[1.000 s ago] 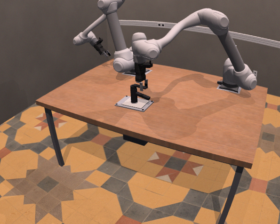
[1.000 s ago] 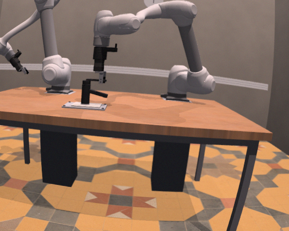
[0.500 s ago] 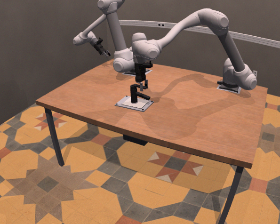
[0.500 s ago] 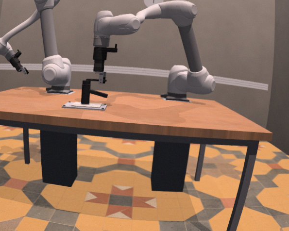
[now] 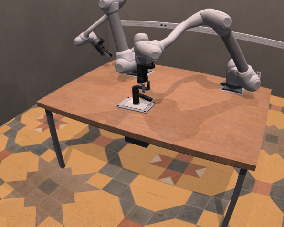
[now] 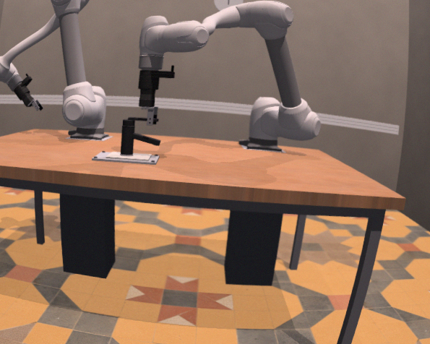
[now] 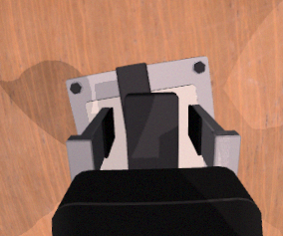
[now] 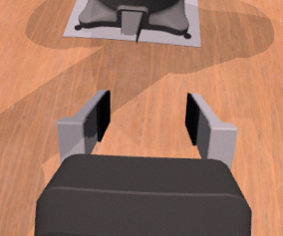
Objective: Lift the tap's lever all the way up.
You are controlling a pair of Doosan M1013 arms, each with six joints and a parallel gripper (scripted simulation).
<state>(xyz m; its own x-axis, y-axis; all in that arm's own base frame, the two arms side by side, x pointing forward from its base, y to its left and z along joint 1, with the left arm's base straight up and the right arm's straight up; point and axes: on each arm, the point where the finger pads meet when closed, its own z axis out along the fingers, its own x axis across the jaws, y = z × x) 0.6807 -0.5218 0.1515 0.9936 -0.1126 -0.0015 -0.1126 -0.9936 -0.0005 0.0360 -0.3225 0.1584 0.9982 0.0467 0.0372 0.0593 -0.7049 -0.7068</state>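
Observation:
Now: the lever 30 mm to the right of my left hand and 10 mm behind it. The rest, counted from my left hand: black tap: 60 mm to the right, 40 mm below, 10 mm behind.

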